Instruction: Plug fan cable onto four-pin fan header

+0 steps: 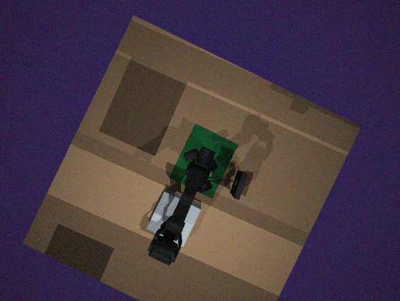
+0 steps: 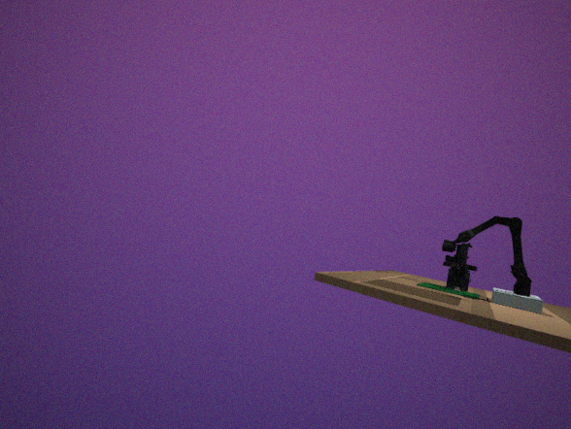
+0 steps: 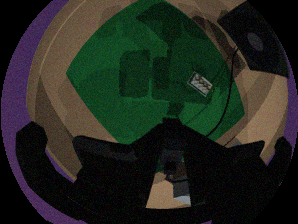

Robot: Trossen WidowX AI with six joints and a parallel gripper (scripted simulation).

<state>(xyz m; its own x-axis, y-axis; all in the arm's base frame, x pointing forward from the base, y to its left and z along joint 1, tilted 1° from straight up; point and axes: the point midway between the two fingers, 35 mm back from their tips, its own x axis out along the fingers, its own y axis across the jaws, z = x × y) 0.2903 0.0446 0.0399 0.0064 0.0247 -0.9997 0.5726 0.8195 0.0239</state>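
Right now the dark plug is 10 mm to the left of my gripper tip, 10 mm behind it and 10 mm above it. The rest, counted from my gripper tip: pale four-pin header 60 mm to the right, 60 mm below, 10 mm ahead; then black fan 190 mm to the right, 40 mm ahead; then green board 80 mm below, 40 mm ahead, 10 mm to the right.
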